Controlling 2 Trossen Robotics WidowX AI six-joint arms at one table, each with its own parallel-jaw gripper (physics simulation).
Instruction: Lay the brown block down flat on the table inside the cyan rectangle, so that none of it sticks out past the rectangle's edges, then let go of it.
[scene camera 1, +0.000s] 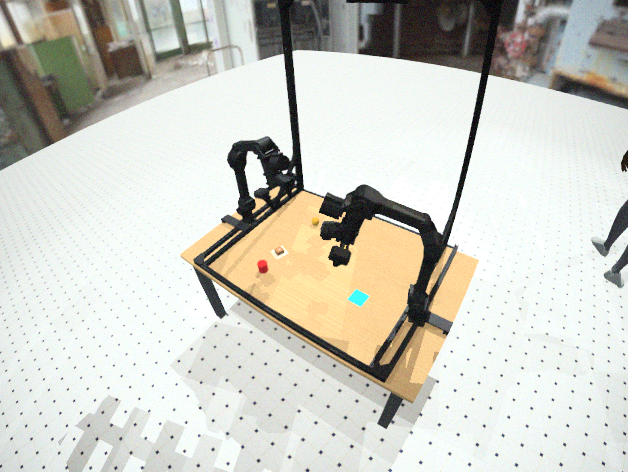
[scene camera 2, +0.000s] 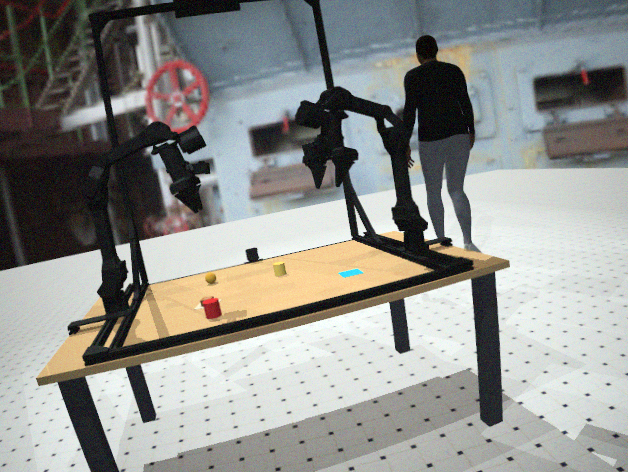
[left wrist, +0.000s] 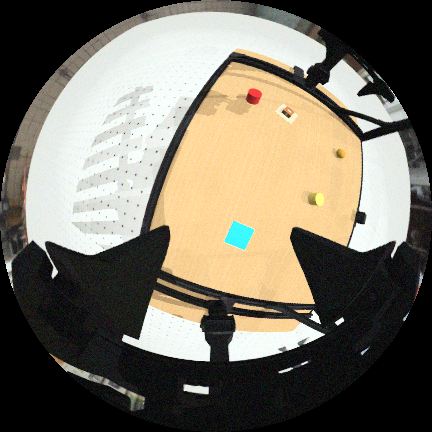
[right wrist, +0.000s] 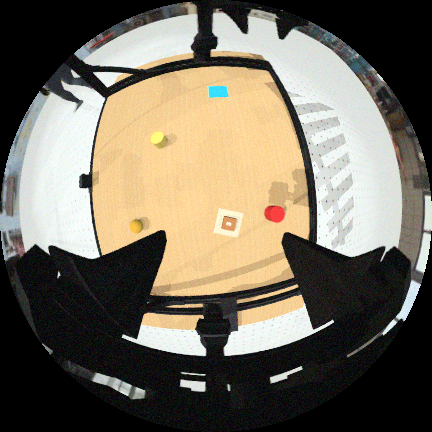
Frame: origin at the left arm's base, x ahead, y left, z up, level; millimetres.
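Seen in the pictures: left gripper, fingertip midpoint: (scene camera 2: 327, 187) (left wrist: 233, 232); right gripper, fingertip midpoint: (scene camera 1: 282, 204) (scene camera 2: 199, 211) (left wrist: 342, 79) (right wrist: 226, 237); left arm's base at its link origin: (scene camera 1: 417, 316) (scene camera 2: 415, 248) (left wrist: 217, 306) (right wrist: 203, 58); right arm's base at its link origin: (scene camera 1: 248, 220) (scene camera 2: 117, 311) (left wrist: 308, 84) (right wrist: 212, 309).
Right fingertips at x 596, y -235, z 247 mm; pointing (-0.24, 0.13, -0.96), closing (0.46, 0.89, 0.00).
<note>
Pixels of each thing's top centre, then the offset from my right fingertips to it. "spot": a spot on its surface instead.
- small brown block at its top centre: (right wrist: 228, 223) (left wrist: 288, 110) (scene camera 1: 278, 249) dx +41, dy +17, dz -247 mm
- cream square at a spot on its surface: (right wrist: 221, 228) spot: dx +43, dy -5, dz -247 mm
- flat cyan rectangle at a spot on its surface: (left wrist: 239, 235) (scene camera 2: 350, 272) (right wrist: 217, 90) (scene camera 1: 358, 297) spot: dx -360, dy +182, dz -265 mm
- red cylinder at its top centre: (right wrist: 277, 213) (scene camera 2: 210, 300) (left wrist: 254, 92) (scene camera 1: 262, 263) dx +70, dy +137, dz -224 mm
- orange ball at its top centre: (right wrist: 132, 227) (scene camera 2: 209, 272) (left wrist: 343, 152) (scene camera 1: 315, 218) dx -63, dy -213, dz -228 mm
- yellow cylinder at its top centre: (right wrist: 156, 136) (left wrist: 319, 198) (scene camera 2: 278, 263) dx -249, dy -52, dz -228 mm
A small brown block (scene camera 1: 279, 250) (left wrist: 287, 112) (right wrist: 225, 223) sits in the middle of a cream square (right wrist: 220, 228), which lies on the table; in scene camera 2 the red cylinder partly hides it. The flat cyan rectangle (scene camera 1: 358, 297) (scene camera 2: 350, 273) (left wrist: 239, 235) (right wrist: 218, 91) lies apart from it, farther right in both scene views, with nothing on it. My left gripper (scene camera 2: 328, 185) (left wrist: 233, 232) is open and empty, fingers pointing down, high above the table. My right gripper (scene camera 2: 197, 209) (right wrist: 226, 237) is open and empty, high above the table; the block shows between its fingertips in the right wrist view.
A red cylinder (scene camera 1: 262, 266) (scene camera 2: 212, 308) (left wrist: 254, 96) (right wrist: 275, 214) stands close to the block. An orange ball (scene camera 1: 315, 221) (scene camera 2: 210, 278) (left wrist: 341, 153) (right wrist: 136, 226) and a yellow cylinder (scene camera 2: 279, 269) (left wrist: 316, 199) (right wrist: 159, 140) are toward the far edge. Black rails border the table.
</note>
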